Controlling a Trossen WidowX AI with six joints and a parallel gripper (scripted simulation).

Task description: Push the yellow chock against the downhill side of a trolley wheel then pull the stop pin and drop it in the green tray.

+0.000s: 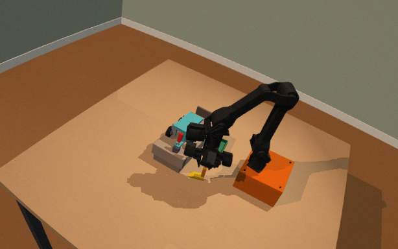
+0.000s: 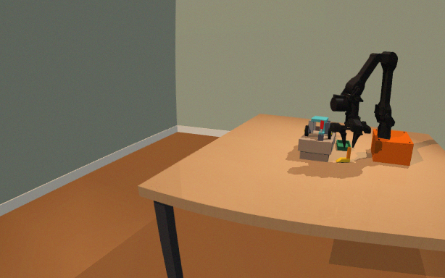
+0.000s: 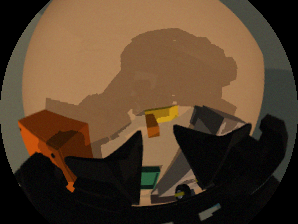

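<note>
Now: the yellow chock 40 mm below my gripper tip, 10 mm to the left of it and 10 mm ahead of it. Round my gripper tip: teal-topped trolley (170 mm ahead, 70 mm to the right, 50 mm above); then red-headed stop pin (130 mm ahead, 60 mm above, 20 mm to the left); then ramp block (170 mm ahead, 80 mm to the right, 20 mm below).
</note>
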